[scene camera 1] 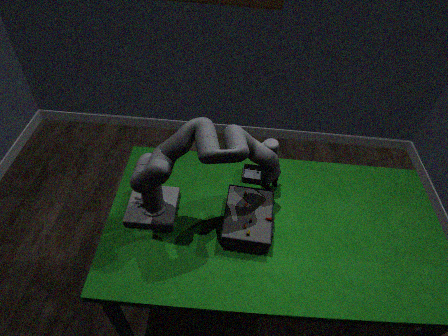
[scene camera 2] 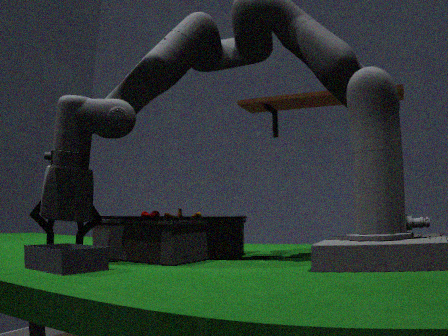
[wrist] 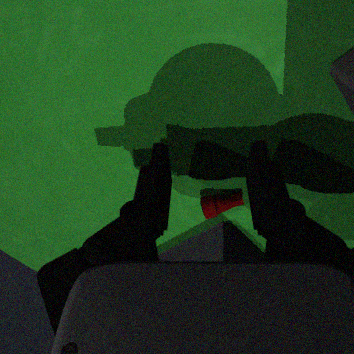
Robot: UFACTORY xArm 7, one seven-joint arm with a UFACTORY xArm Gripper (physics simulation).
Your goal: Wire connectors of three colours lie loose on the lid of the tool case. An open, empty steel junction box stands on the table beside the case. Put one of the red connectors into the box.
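Frame: origin at the arm's base, x back, y down, z right, level; millimetres.
Where they show: gripper, fingertip midpoint: [scene camera 1: 271,188] [wrist: 208,160]; arm's base, link origin: [scene camera 1: 154,205] [scene camera 2: 379,238].
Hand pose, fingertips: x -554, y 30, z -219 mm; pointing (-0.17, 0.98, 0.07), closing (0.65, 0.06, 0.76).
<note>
Each offset is from my fingertips to the centre of the thing.
A red connector @(dx +34, dy +6, dz -18 mm) [wrist: 220,205] lies on the green table between and below my fingers in the wrist view, close to a grey corner; I cannot tell whether that corner belongs to the box or the case. My gripper [scene camera 1: 273,184] [scene camera 2: 65,241] [wrist: 208,160] is partly open with nothing between its fingers, low over the table near the case's far right corner. In scene view 2 its tips are behind the steel junction box @(dx +102, dy -6, dz -84 mm) [scene camera 1: 250,181] [scene camera 2: 65,260], which is open on top. Another red connector [scene camera 1: 269,219] [scene camera 2: 150,214] lies at the lid's right edge on the tool case @(dx +105, dy -31, dz +221 mm) [scene camera 1: 260,232] [scene camera 2: 182,242].
Several small connectors lie on the lid, among them a yellow one @(dx +106, dy -77, dz +330 mm) [scene camera 1: 248,233] and an orange one @(dx +123, dy -76, dz +298 mm) [scene camera 1: 245,226]. The case stands close beside the box and my gripper. The robot base [scene camera 1: 132,215] [scene camera 2: 365,257] stands to the left in scene view 1.
</note>
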